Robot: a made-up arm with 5 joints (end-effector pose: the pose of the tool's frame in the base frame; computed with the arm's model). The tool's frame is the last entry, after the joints. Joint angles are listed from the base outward.
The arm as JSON. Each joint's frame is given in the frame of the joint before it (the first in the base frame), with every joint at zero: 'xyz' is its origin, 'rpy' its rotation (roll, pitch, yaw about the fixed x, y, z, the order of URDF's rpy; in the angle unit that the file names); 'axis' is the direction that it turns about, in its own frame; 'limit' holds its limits. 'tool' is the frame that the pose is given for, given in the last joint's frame.
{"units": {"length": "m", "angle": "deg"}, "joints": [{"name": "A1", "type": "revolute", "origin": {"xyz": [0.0, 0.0, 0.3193], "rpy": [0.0, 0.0, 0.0]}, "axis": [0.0, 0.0, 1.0], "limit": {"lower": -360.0, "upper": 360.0}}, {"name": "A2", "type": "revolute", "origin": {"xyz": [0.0, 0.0, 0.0], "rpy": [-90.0, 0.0, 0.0]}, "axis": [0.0, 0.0, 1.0], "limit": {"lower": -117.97, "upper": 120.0}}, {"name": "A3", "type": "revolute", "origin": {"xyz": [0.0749, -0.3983, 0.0], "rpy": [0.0, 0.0, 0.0]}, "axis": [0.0, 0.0, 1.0], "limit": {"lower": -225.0, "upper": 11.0}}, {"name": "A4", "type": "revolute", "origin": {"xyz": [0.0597, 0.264, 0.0], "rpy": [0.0, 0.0, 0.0]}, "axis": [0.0, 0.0, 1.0], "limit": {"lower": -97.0, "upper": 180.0}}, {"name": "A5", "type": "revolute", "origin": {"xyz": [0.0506, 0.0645, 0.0], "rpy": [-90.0, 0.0, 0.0]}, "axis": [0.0, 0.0, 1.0], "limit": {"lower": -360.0, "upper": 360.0}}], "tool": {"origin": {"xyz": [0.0, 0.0, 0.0], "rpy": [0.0, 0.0, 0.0]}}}
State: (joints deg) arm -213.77 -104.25 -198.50 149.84 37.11
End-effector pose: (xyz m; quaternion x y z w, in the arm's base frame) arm 0.5070 -0.3390 0.1813 -0.1358 -0.1908 0.0283 0.9718
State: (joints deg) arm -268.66 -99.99 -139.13 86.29 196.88
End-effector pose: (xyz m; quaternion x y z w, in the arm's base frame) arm 0.0159 -0.6778 0.4887 -0.1421 0.1870 0.7875 0.5698
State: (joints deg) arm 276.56 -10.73 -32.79 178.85 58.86
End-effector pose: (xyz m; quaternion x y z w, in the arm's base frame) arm 0.0164 -0.1422 0.5846 -0.1228 0.3596 0.9038 0.1969
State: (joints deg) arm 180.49 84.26 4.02 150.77 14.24
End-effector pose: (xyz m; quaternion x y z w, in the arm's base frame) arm -0.1710 -0.0015 0.2936 -0.0590 -0.4893 0.1115 0.8630
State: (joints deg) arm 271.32 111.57 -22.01 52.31 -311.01
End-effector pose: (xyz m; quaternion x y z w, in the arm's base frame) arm 0.0000 0.0003 0.0610 -0.1179 0.3046 0.8890 0.3209
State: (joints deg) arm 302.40 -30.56 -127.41 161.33 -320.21
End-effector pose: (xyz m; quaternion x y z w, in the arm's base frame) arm -0.0255 0.0402 0.9001 -0.6598 0.7509 0.0290 0.0045
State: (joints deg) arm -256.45 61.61 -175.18 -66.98 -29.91
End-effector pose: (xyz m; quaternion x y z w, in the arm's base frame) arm -0.1295 0.5375 0.6671 0.0019 0.0044 -0.8005 0.5993
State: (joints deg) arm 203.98 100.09 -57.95 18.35 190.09
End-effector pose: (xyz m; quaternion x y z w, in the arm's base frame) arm -0.1964 -0.0874 -0.1358 -0.8575 -0.1045 -0.4816 0.1476
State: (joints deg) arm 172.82 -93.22 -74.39 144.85 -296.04
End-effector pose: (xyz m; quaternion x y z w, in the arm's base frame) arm 0.3293 -0.0415 0.6025 -0.5703 -0.7974 0.0938 0.1736
